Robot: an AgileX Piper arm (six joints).
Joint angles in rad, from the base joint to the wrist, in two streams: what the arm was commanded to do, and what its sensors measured. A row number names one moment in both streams.
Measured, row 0:
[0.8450, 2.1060, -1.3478, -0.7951, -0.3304, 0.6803]
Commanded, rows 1 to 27:
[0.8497, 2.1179, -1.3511, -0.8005, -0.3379, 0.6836]
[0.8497, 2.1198, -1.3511, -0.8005, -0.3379, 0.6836]
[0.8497, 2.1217, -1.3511, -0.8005, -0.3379, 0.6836]
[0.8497, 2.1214, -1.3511, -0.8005, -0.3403, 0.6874]
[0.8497, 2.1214, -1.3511, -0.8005, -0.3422, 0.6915]
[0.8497, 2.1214, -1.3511, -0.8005, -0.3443, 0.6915]
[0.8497, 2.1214, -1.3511, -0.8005, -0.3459, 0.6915]
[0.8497, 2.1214, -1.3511, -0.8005, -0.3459, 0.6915]
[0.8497, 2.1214, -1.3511, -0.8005, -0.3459, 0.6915]
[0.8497, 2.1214, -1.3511, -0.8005, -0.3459, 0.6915]
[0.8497, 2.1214, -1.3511, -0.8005, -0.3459, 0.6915]
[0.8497, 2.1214, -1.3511, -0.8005, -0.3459, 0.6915]
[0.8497, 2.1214, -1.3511, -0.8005, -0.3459, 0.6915]
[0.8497, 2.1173, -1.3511, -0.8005, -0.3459, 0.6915]
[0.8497, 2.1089, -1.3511, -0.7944, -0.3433, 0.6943]
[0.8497, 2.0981, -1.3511, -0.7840, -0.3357, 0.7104]
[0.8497, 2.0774, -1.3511, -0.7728, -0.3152, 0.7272]
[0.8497, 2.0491, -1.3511, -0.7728, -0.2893, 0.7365]
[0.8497, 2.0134, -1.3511, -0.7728, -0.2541, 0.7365]
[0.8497, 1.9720, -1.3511, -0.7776, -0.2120, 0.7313]
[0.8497, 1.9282, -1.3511, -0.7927, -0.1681, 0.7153]
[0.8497, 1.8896, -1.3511, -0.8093, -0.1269, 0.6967]
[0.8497, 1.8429, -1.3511, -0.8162, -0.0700, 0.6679]
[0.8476, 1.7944, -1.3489, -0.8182, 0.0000, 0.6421]
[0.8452, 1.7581, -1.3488, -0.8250, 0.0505, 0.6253]
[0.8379, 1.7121, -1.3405, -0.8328, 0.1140, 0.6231]
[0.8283, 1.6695, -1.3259, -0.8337, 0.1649, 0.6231]
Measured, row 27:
[0.8513, 1.8189, -1.3478, -0.8114, -0.0357, 0.6611]
